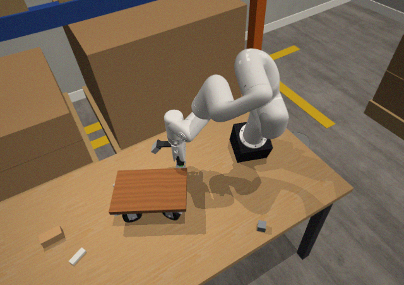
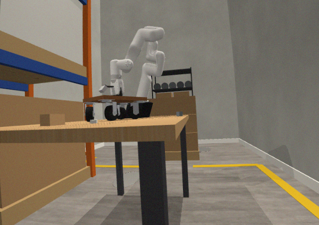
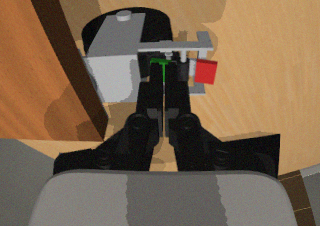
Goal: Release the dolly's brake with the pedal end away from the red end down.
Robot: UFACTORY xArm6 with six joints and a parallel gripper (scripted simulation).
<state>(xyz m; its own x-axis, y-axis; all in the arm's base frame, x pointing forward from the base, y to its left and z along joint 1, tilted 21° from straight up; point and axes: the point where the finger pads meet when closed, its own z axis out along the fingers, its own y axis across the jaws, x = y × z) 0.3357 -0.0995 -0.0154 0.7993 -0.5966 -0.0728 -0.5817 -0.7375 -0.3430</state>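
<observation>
Now: the brake pedal 3 cm below my hand, 1 cm to the right of it and 1 cm behind it. The rest, counted from my hand: white bar 53 cm ahead, 11 cm below, 8 cm to the left; grey cube 41 cm to the left, 12 cm behind, 10 cm below; tan block 58 cm ahead, 9 cm below, 5 cm to the right.
</observation>
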